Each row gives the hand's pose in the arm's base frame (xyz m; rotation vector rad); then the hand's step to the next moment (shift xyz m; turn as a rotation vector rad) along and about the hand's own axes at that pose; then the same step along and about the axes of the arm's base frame.
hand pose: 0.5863 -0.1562 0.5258 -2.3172 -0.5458 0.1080
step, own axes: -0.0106 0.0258 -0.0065 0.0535 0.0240 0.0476
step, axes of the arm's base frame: 0.0010 -0.0250 -0.0139 0.0458 0.0380 -0.0465
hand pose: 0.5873 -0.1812 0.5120 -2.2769 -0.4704 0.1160
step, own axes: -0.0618 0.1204 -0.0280 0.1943 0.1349 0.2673
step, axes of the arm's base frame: -0.0151 -0.1167 -0.0725 0.1590 0.1739 -0.2681
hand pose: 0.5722 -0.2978 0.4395 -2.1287 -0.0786 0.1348
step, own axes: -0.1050 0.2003 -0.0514 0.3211 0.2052 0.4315
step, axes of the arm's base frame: -0.0970 -0.1613 -0.1356 0.2639 0.2883 -0.4227
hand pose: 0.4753 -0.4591 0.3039 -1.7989 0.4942 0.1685
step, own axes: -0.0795 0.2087 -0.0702 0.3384 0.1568 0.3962
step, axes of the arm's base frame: -0.1678 -0.0905 -0.1358 0.2946 0.2607 -0.3759
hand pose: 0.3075 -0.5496 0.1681 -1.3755 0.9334 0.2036
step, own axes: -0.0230 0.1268 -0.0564 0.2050 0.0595 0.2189
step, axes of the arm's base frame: -0.1192 -0.0111 -0.0739 0.1913 0.1306 -0.1995
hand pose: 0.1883 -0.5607 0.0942 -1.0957 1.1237 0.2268
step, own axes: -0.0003 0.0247 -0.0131 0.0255 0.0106 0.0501
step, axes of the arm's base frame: -0.0239 0.0019 -0.0144 0.0357 0.0360 -0.0266
